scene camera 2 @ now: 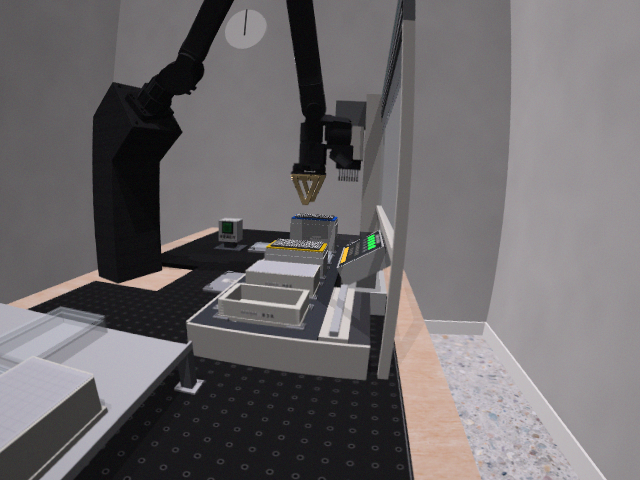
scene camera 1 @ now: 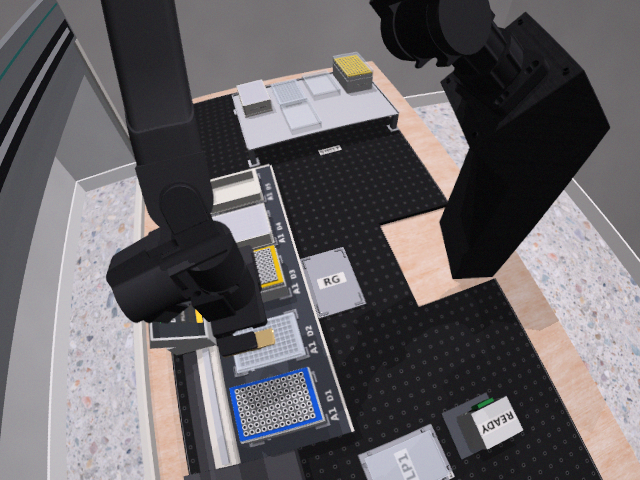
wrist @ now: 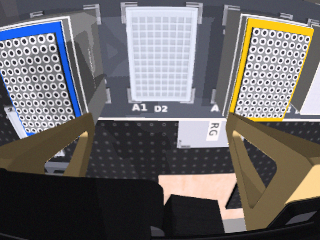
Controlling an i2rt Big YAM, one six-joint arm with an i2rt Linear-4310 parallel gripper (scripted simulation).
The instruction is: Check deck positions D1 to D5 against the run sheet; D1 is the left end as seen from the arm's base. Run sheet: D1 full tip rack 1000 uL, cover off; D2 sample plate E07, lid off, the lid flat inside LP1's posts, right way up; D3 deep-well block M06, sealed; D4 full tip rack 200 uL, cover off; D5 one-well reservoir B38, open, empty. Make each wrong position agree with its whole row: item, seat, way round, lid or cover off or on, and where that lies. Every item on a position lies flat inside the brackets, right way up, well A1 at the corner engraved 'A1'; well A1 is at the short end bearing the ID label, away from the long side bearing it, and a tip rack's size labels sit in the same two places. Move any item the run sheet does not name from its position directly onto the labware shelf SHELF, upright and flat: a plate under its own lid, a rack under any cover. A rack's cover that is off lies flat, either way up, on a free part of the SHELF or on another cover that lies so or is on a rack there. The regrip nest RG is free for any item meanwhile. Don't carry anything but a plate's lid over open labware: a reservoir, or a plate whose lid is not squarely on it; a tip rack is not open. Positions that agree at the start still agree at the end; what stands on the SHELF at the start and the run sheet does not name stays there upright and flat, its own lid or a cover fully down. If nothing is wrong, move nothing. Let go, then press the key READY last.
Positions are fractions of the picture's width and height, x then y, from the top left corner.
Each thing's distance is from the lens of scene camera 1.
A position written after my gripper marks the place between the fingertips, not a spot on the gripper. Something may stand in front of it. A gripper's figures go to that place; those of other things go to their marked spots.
my gripper (scene camera 1: 0.39, 0.66): 0.51 m
yellow-rimmed tip rack (scene camera 1: 0.43, 0.59): 0.61 m
